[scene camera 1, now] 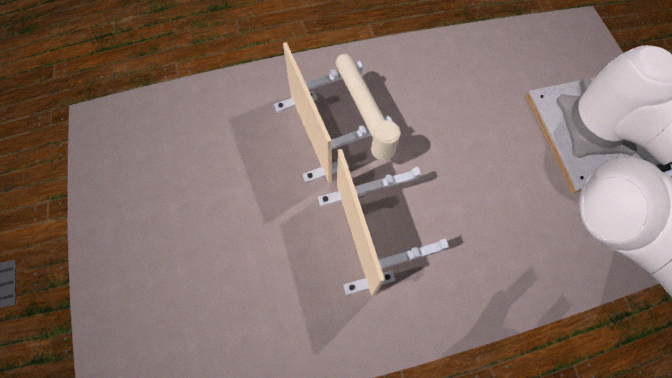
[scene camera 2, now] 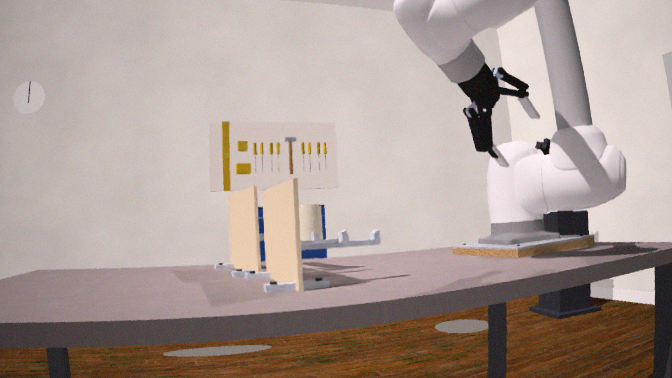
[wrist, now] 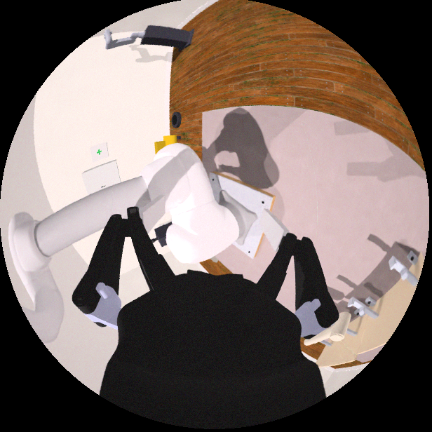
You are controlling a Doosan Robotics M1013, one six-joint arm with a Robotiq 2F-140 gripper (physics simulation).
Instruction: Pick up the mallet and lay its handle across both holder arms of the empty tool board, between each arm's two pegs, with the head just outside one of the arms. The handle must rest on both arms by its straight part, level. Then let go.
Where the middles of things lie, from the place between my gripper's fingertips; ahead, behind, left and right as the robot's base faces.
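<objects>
From my hand: pale wooden mallet [scene camera 1: 385, 134], 0.5 m ahead, 0.28 m to the right, 0.15 m below.
</objects>
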